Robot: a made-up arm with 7 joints.
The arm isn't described. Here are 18 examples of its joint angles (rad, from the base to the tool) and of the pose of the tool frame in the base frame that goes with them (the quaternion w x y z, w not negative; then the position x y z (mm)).
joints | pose
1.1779 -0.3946 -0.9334 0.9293 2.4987 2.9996 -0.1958 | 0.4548 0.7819 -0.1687 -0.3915 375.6 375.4 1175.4
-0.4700 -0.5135 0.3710 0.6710 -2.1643 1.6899 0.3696 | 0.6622 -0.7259 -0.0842 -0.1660 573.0 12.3 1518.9
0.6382 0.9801 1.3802 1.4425 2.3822 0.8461 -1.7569 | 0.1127 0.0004 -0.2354 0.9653 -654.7 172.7 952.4
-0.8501 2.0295 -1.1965 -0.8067 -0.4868 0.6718 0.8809 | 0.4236 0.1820 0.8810 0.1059 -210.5 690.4 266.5
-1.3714 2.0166 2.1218 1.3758 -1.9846 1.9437 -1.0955 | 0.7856 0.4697 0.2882 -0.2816 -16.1 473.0 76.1
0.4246 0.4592 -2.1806 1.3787 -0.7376 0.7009 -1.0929 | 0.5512 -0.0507 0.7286 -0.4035 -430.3 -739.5 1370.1
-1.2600 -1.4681 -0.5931 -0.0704 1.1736 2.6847 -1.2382 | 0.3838 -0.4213 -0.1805 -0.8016 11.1 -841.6 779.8
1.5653 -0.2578 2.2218 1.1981 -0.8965 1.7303 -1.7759 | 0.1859 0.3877 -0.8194 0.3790 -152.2 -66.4 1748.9
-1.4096 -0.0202 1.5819 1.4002 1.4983 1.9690 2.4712 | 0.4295 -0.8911 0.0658 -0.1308 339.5 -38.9 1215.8
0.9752 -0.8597 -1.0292 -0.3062 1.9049 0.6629 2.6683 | 0.0189 0.6097 0.7914 0.0388 546.5 667.3 1455.2
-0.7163 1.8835 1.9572 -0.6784 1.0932 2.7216 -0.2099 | 0.1004 0.5301 -0.1079 0.8350 -688.5 465.2 615.7
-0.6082 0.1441 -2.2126 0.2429 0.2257 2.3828 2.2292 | 0.7582 -0.3108 -0.5728 0.0213 -219.8 110.4 1598.6
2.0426 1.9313 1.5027 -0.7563 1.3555 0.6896 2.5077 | 0.1804 0.8036 0.0542 -0.5646 707.5 -789.9 433.0
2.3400 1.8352 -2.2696 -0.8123 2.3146 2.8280 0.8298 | 0.5672 -0.4934 0.6531 0.0914 688.2 -540.6 706.8
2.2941 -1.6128 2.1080 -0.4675 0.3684 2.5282 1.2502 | 0.1934 0.8142 0.4158 -0.3561 -395.1 591.1 613.8
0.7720 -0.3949 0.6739 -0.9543 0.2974 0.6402 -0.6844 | 0.6753 0.2520 -0.5657 0.4006 320.4 -246.1 1672.4
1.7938 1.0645 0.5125 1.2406 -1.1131 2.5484 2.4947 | 0.3344 -0.1596 0.0689 -0.9263 3.9 -723.5 1298.4
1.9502 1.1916 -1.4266 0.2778 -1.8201 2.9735 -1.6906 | 0.0666 -0.7135 -0.2766 -0.6403 212.3 -702.8 1260.4
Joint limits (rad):
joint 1: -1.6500..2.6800
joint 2: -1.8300..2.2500
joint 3: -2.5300..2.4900
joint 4: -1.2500..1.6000
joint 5: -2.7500..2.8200
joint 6: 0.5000..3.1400
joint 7: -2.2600..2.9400
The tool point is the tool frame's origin. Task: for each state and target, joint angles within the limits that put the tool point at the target. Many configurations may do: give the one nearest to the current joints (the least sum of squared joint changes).
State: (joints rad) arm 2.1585 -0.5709 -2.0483 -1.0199 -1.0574 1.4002 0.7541
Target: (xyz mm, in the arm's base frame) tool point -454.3 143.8 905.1
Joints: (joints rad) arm 2.3184 -0.9240 -1.9504 -1.2500 -0.8404 2.2839 0.8819
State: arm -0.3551 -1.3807 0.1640 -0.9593 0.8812 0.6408 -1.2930
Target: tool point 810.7 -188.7 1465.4
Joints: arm -0.0820 -0.9935 0.1681 -0.5498 1.1777 0.5000 -1.4475
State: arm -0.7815 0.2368 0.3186 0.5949 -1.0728 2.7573 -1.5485
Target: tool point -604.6 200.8 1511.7
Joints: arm -0.3628 0.6354 0.4074 0.4936 -0.9958 2.2107 -1.5506
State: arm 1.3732 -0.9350 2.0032 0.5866 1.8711 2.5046 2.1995
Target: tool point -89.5 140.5 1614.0
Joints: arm 1.3046 -0.5323 2.3550 0.1652 2.1526 2.2437 2.1894
